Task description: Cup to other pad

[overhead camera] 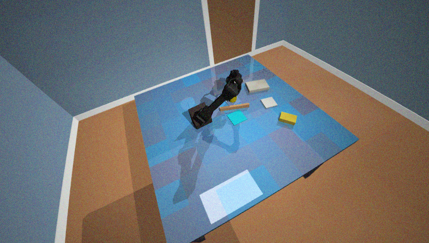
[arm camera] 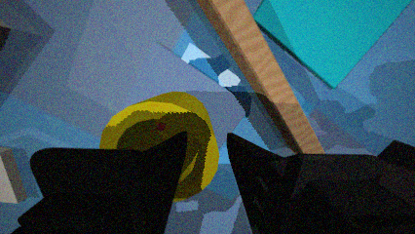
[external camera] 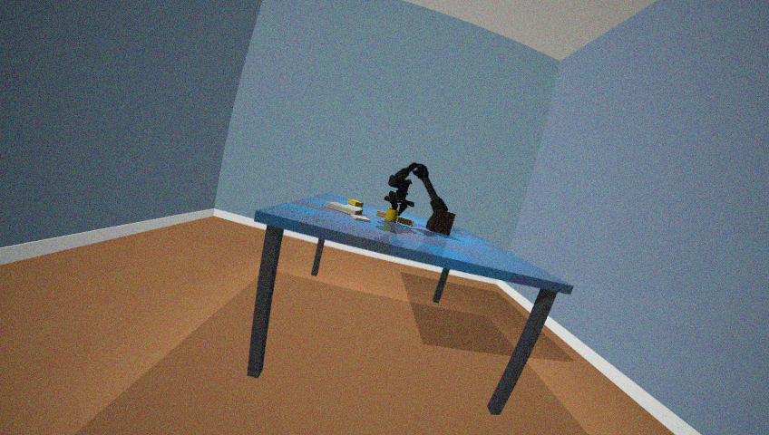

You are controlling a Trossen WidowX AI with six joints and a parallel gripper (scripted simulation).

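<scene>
The yellow cup is 20 mm ahead of my gripper tip and 10 mm to the left of it. From my gripper tip the other things lie so: small grey tile 260 mm ahead, 170 mm to the right, 40 mm below.
</scene>
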